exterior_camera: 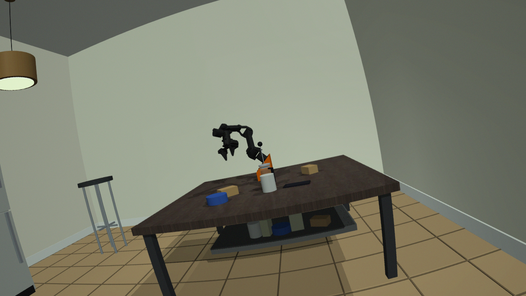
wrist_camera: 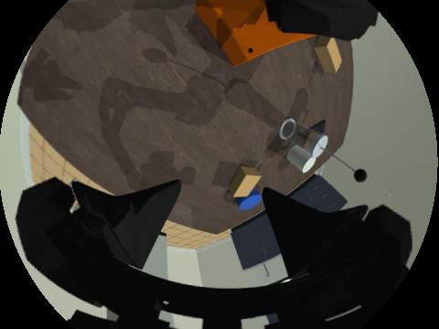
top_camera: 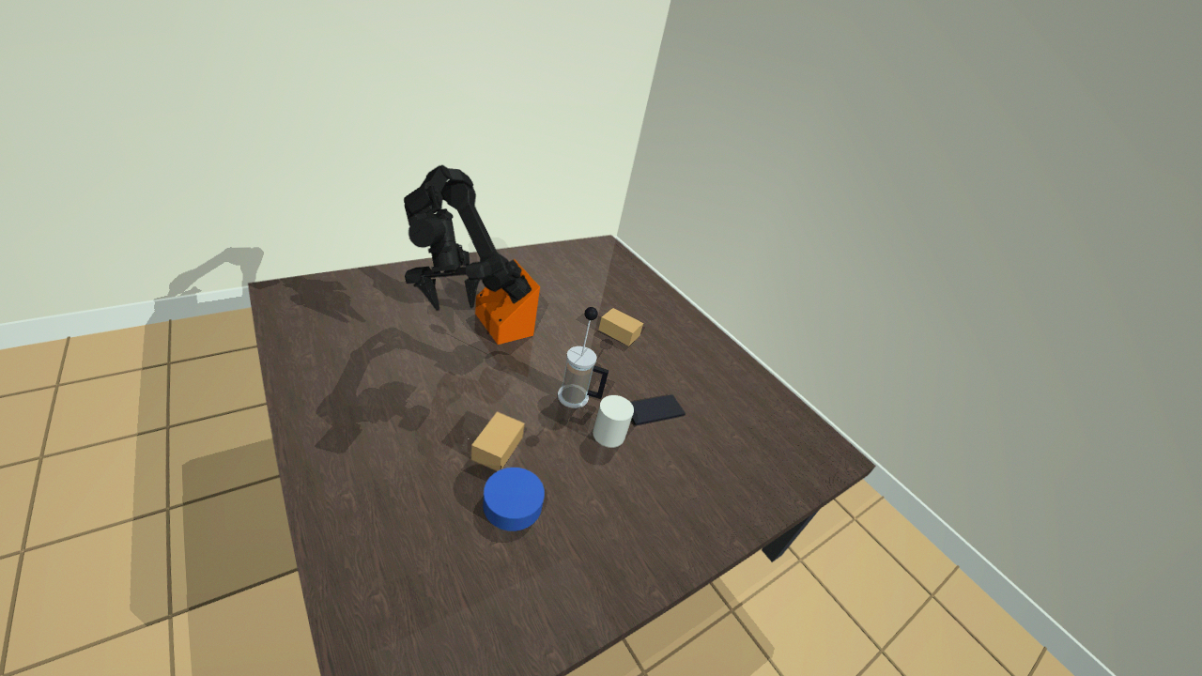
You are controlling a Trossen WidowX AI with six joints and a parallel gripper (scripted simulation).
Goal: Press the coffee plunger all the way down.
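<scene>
The glass coffee press lies 28 cm to the left of my gripper tip, 17 cm ahead of it and 7 cm below it. The rest, counted from my gripper tip: black flat slab (45 cm to the left, 27 cm ahead, 20 cm below).
</scene>
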